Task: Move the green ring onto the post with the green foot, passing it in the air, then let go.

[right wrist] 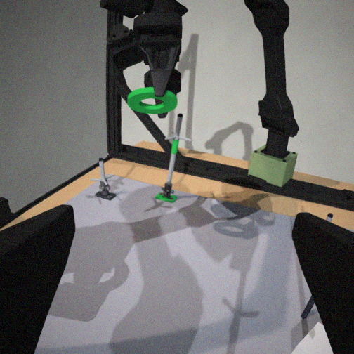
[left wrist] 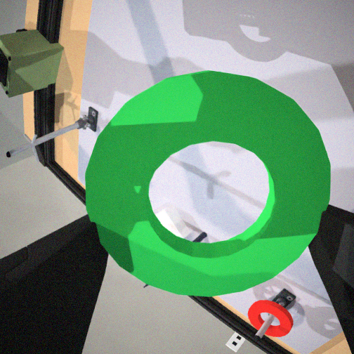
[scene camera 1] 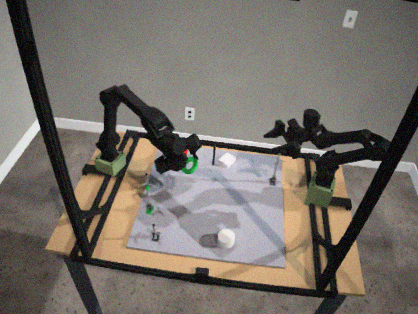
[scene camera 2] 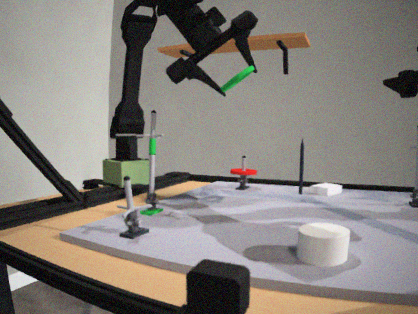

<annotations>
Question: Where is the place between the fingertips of the left gripper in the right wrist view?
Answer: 160, 107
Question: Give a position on a grey mat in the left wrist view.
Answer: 298, 55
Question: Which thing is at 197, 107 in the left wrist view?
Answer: A green ring.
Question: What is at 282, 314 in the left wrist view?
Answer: A red ring.
</annotations>
